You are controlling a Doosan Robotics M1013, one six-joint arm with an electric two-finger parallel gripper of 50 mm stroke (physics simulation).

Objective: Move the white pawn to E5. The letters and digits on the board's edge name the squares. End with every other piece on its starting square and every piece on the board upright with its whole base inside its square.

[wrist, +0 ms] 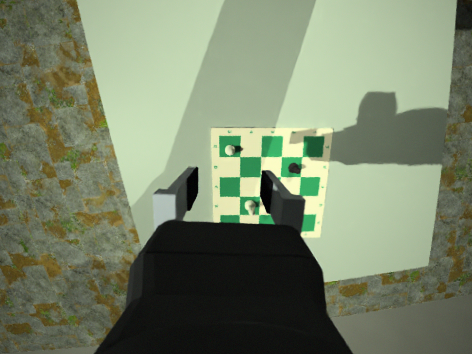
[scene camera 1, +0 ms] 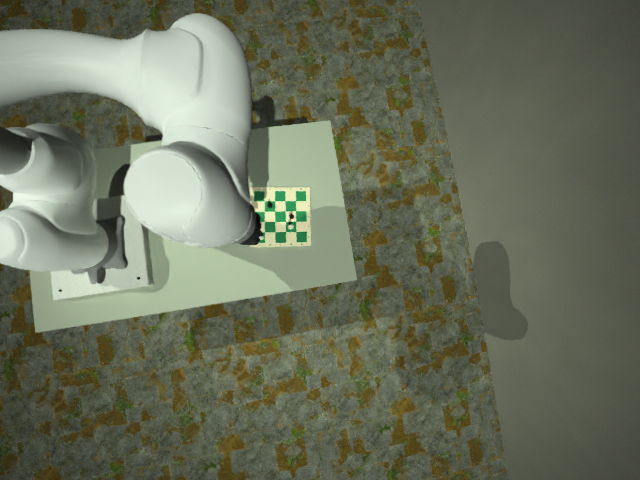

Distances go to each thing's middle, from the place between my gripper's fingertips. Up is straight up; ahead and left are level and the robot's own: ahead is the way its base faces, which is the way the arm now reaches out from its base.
Labels:
Right now my hand is 8 cm short of the chessboard (scene camera 1: 293, 200), 7 cm to the right of it and 22 cm above it.

